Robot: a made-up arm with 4 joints. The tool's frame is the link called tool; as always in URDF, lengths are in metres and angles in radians.
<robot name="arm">
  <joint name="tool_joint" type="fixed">
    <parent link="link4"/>
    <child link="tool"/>
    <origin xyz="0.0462 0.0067 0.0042" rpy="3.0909 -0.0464 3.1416"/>
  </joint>
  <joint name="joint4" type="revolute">
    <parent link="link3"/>
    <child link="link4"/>
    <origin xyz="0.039 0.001 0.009" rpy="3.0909 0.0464 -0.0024"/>
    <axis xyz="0 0 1"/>
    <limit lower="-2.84" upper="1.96"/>
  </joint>
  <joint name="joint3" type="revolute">
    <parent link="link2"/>
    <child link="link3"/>
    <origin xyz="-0.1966 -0.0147 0.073" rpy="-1.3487 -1.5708 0"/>
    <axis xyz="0 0 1"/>
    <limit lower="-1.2" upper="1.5"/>
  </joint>
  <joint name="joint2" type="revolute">
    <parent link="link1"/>
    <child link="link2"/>
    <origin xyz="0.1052 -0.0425 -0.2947" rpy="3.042 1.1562 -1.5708"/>
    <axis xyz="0 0 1"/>
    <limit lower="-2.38" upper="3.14"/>
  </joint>
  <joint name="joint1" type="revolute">
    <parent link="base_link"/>
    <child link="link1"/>
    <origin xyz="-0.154 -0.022 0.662" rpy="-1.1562 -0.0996 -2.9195"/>
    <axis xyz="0 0 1"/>
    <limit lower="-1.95" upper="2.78"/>
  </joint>
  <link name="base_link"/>
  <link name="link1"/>
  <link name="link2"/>
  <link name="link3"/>
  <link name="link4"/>
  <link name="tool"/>
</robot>
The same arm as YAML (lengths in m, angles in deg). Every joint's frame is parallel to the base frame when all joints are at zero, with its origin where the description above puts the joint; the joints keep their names.
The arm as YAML. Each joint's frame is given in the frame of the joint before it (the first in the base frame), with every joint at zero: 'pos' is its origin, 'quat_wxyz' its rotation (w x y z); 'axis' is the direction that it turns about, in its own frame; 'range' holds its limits. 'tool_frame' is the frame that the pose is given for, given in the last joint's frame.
length_unit: m
angle_unit: deg
joints:
  - joint: joint1
    pos: [-0.154, -0.022, 0.662]
    quat_wxyz: [1.0, 0.0, 0.0, 0.0]
    axis: [0.240696, -0.883985, 0.400793]
    range: [-111.73, 159.28]
  - joint: joint2
    pos: [-0.173, 0.255, -0.069]
    quat_wxyz: [1.0, 0.0, 0.0, 0.0]
    axis: [0.0, 0.0, -1.0]
    range: [-136.36, 179.91]
  - joint: joint3
    pos: [0.029, -0.195, -0.073]
    quat_wxyz: [1.0, 0.0, 0.0, 0.0]
    axis: [1.0, 0.0, 0.0]
    range: [-68.75, 85.94]
  - joint: joint4
    pos: [0.009, 0.001, -0.039]
    quat_wxyz: [1.0, 0.0, 0.0, 0.0]
    axis: [-0.997636, -0.050602, 0.046502]
    range: [-162.72, 112.3]
tool_frame:
  pos: [-0.006, -0.007, -0.046]
  quat_wxyz: [0.000043, 0.707131, 0.000001, 0.707082]

